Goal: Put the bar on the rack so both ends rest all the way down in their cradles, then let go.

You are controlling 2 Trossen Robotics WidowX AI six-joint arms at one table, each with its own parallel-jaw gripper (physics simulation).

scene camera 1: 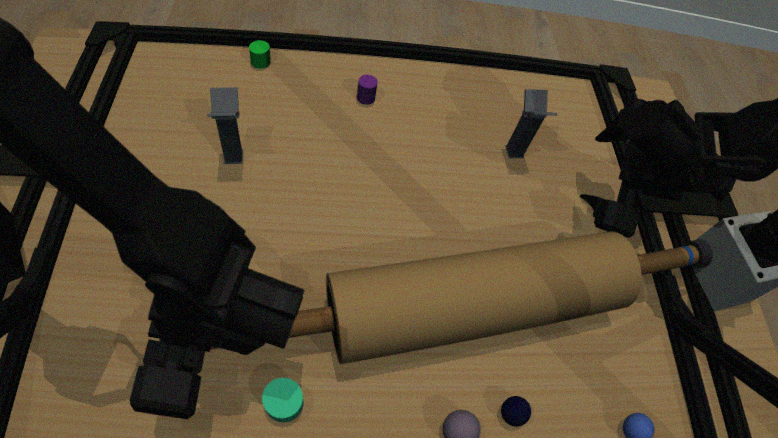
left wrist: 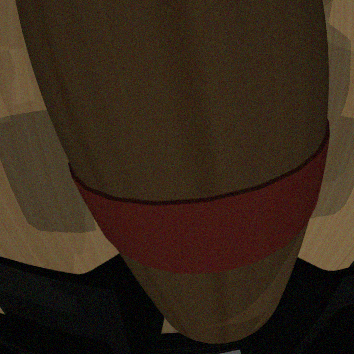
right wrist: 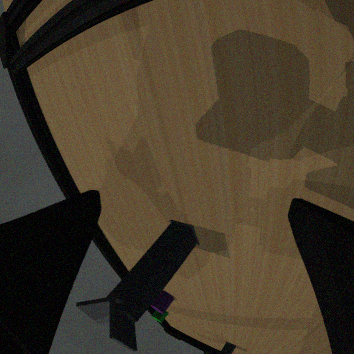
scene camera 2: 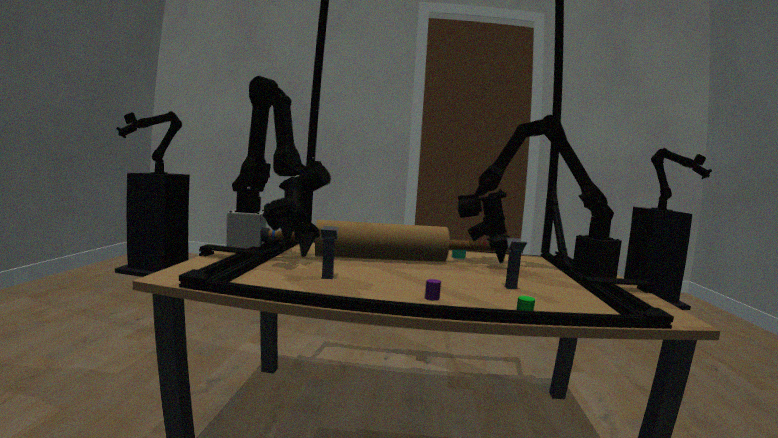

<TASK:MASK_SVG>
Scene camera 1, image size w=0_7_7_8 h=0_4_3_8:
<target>my left gripper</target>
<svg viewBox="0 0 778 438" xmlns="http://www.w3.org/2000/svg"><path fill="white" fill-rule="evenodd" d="M153 297L148 315L148 320L151 320L148 337L160 340L148 340L143 358L144 365L138 366L130 396L130 405L135 412L189 419L196 410L201 376L197 374L202 370L205 351L210 352L212 346L248 355L262 347L265 342L200 319L188 322L173 320L159 310Z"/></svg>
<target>my right gripper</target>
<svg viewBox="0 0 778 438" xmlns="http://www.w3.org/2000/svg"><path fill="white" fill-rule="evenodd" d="M638 98L626 101L624 109L620 110L619 115L595 137L595 140L598 142L629 140L618 178L622 180L617 201L587 194L580 195L580 198L589 203L594 210L595 227L607 232L614 231L620 233L627 238L635 234L641 212L632 208L637 189L643 189L642 194L674 201L681 201L684 193L667 190L660 181L659 166L653 164L625 135L624 127L627 119L636 108L647 102Z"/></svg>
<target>bar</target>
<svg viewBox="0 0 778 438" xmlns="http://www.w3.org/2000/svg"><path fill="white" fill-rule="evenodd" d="M713 252L708 242L698 239L688 241L682 247L637 255L631 243L623 235L614 231L457 255L330 272L326 274L328 307L298 311L289 338L332 331L338 361L340 364L346 364L521 331L627 308L636 301L639 295L642 275L685 266L693 269L704 267L711 263Z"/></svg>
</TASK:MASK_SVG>
